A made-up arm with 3 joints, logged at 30 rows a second.
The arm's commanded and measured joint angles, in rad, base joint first. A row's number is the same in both.
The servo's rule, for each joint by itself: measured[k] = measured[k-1] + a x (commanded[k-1-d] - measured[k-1]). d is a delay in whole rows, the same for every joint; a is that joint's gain. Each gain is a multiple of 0.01, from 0.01 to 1. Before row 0 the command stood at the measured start. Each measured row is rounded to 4 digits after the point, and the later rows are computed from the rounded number. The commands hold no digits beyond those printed.
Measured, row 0: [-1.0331, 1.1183, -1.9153]
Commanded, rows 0 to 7: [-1.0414, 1.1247, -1.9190]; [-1.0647, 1.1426, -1.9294]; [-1.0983, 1.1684, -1.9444]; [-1.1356, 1.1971, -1.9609]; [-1.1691, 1.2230, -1.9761]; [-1.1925, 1.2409, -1.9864]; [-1.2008, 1.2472, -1.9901]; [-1.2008, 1.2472, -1.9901]
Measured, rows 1 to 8: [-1.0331, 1.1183, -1.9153]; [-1.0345, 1.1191, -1.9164]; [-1.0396, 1.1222, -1.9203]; [-1.0496, 1.1282, -1.9275]; [-1.0642, 1.1372, -1.9375]; [-1.0820, 1.1484, -1.9491]; [-1.1008, 1.1604, -1.9603]; [-1.1178, 1.1717, -1.9692]
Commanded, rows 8 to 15: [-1.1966, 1.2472, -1.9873]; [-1.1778, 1.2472, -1.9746]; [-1.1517, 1.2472, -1.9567]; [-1.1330, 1.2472, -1.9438]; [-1.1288, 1.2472, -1.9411]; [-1.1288, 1.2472, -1.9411]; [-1.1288, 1.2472, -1.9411]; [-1.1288, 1.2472, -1.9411]
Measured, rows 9 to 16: [-1.1319, 1.1815, -1.9755]; [-1.1429, 1.1900, -1.9790]; [-1.1488, 1.1974, -1.9777]; [-1.1493, 1.2039, -1.9714]; [-1.1465, 1.2095, -1.9631]; [-1.1435, 1.2144, -1.9565]; [-1.1410, 1.2187, -1.9519]; [-1.1389, 1.2224, -1.9487]
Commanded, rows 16 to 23: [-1.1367, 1.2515, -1.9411]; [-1.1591, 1.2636, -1.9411]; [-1.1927, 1.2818, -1.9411]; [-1.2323, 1.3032, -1.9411]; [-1.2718, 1.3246, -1.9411]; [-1.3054, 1.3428, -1.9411]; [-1.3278, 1.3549, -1.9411]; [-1.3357, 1.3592, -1.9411]
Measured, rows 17 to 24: [-1.1372, 1.2256, -1.9464]; [-1.1371, 1.2290, -1.9448]; [-1.1408, 1.2335, -1.9437]; [-1.1496, 1.2398, -1.9429]; [-1.1637, 1.2480, -1.9424]; [-1.1821, 1.2580, -1.9420]; [-1.2031, 1.2690, -1.9417]; [-1.2243, 1.2802, -1.9415]
